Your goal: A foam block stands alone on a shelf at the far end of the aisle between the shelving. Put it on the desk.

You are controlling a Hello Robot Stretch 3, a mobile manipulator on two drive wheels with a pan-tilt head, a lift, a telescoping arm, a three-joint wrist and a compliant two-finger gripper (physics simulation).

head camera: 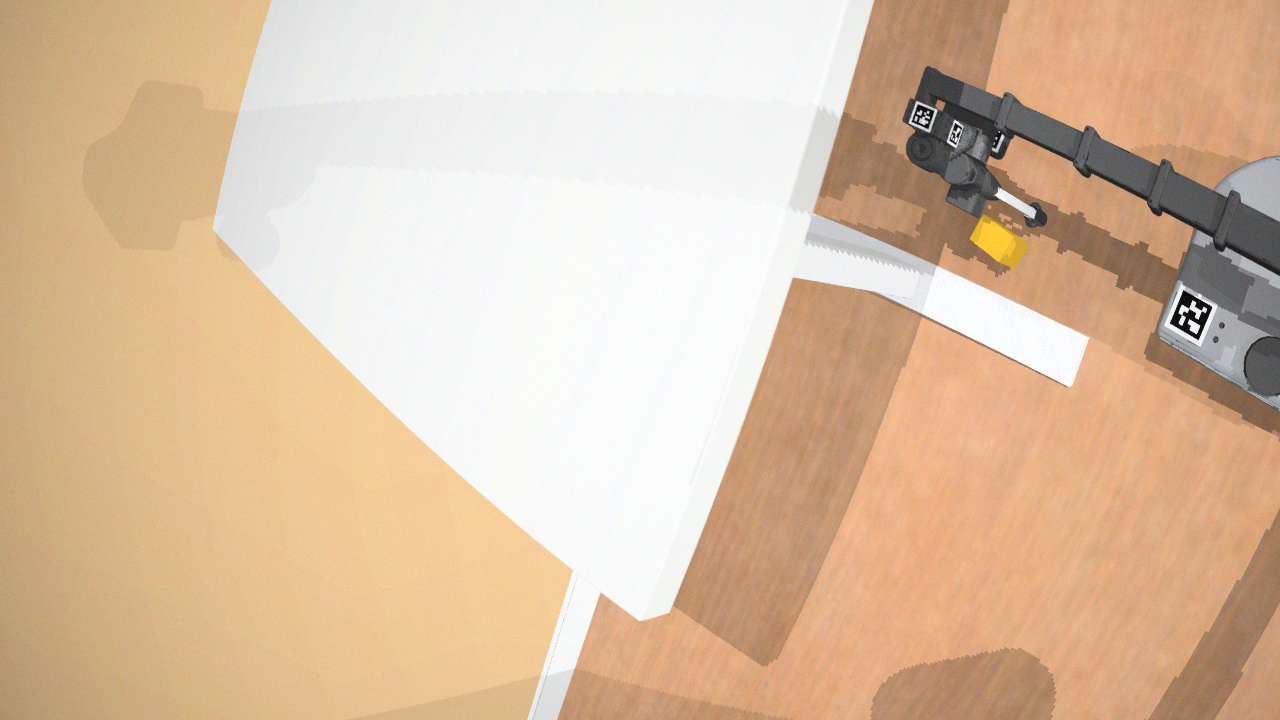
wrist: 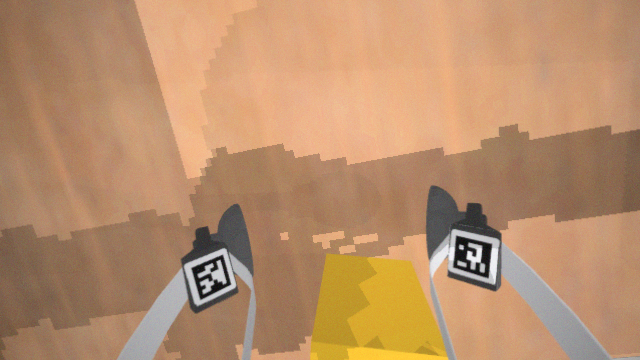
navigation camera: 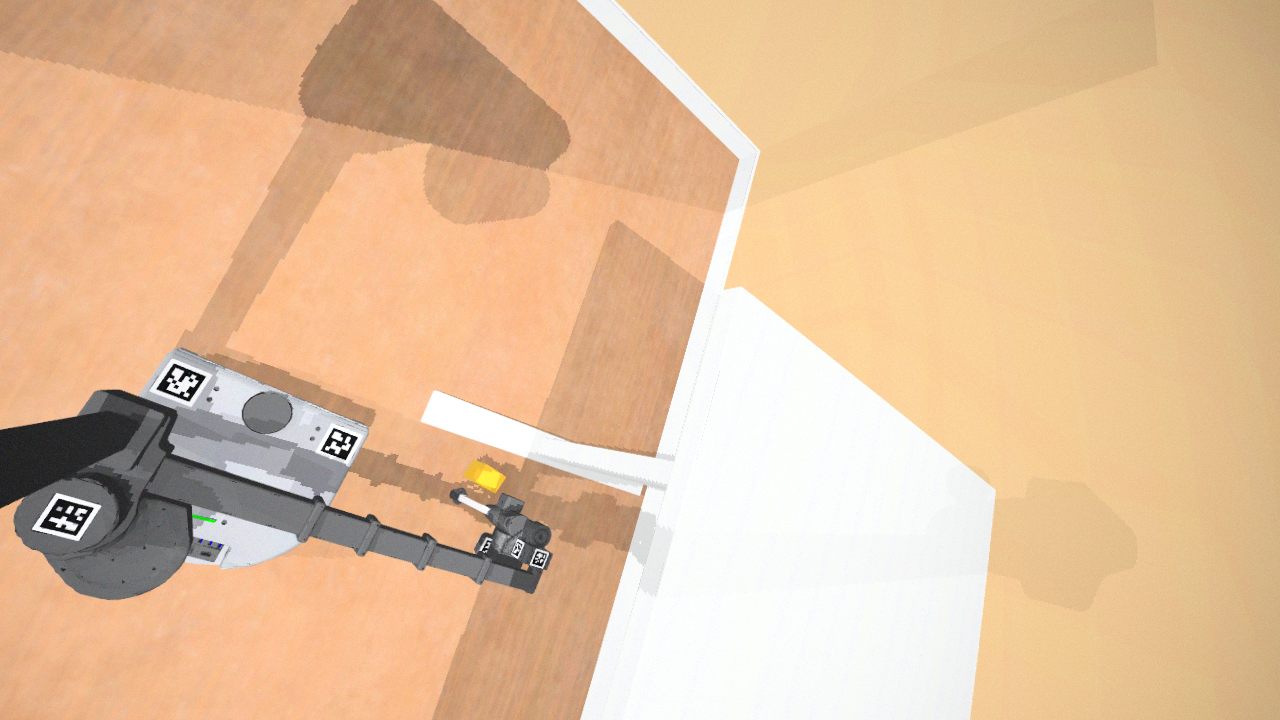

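Where they show: robot's base, origin of its link: point(head camera: 1267, 363) point(navigation camera: 265, 410).
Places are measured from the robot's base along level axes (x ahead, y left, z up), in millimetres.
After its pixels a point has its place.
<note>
A yellow foam block point(head camera: 998, 241) {x 41, y -462, z 90 mm} point(navigation camera: 485, 476) {x 43, y -459, z 90 mm} point(wrist: 380, 305) appears to lie on the wood floor, between the desk's white foot and my fingertips. My gripper point(head camera: 1029, 214) {x -22, y -489, z 36 mm} point(navigation camera: 460, 495) {x -22, y -489, z 36 mm} point(wrist: 335, 220) {x -22, y -489, z 36 mm} is open. In the wrist view the block shows at the lower edge, right of the middle between the fingers and close to the right finger's strip; its lower part is cut off. No finger grips it. The white desk point(head camera: 537, 268) {x 149, y -396, z 950 mm} point(navigation camera: 805, 573) {x 69, y -452, z 950 mm} stands beside the arm's end, its top above the floor. One finger is hidden in the head and navigation views.
The desk's white foot point(head camera: 1011, 322) point(navigation camera: 478, 428) runs along the floor beside the block. My base point(head camera: 1172, 333) {x 32, y -145, z 159 mm} point(navigation camera: 268, 456) {x -64, y -37, z 160 mm} stands at the other end of the extended arm point(head camera: 1123, 167) {x -104, y -244, z 391 mm} point(navigation camera: 393, 541) {x -100, y -235, z 391 mm}. A tan wall point(head camera: 179, 447) {x 646, y -993, z 953 mm} point(navigation camera: 895, 223) {x 1010, y -962, z 668 mm} with white skirting point(navigation camera: 689, 85) {x 1472, y -534, z 75 mm} is beyond the desk.
</note>
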